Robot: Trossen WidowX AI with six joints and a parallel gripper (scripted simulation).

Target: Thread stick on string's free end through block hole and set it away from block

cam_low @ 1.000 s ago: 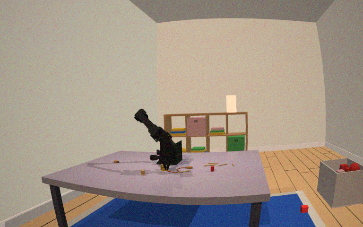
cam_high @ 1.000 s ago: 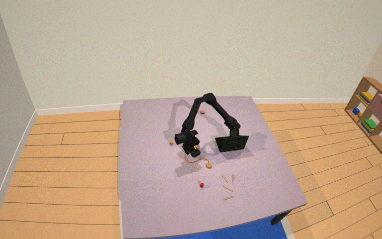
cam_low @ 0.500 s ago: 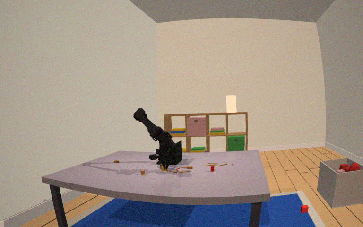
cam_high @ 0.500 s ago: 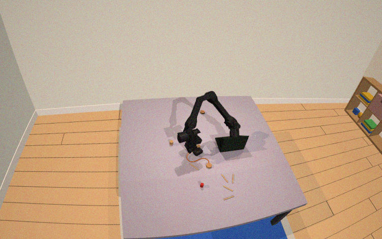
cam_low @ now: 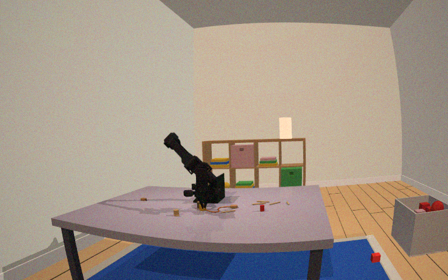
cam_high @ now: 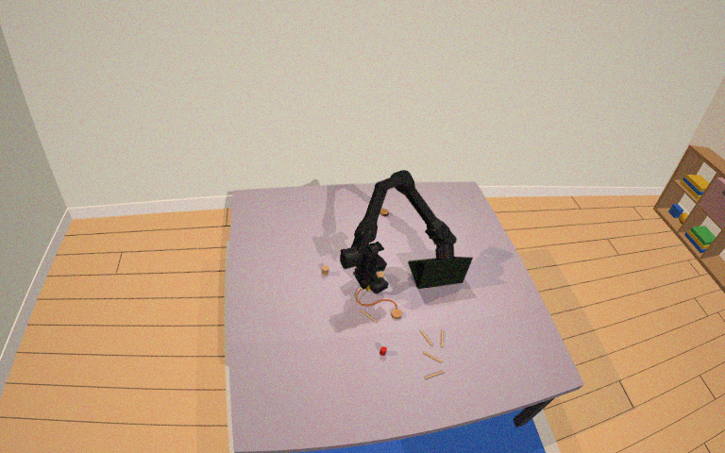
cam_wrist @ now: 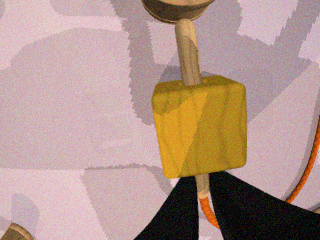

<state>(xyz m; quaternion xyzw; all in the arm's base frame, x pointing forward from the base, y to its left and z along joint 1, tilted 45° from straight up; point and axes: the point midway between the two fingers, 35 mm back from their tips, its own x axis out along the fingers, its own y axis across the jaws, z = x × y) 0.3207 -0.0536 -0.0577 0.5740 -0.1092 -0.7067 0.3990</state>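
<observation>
My gripper tip is now 20 mm past the yellow block and 10 mm to the left of it. Also, from my gripper tip: wooden cylinder (70 mm behind, 40 mm to the right); then red piece (290 mm to the left).
</observation>
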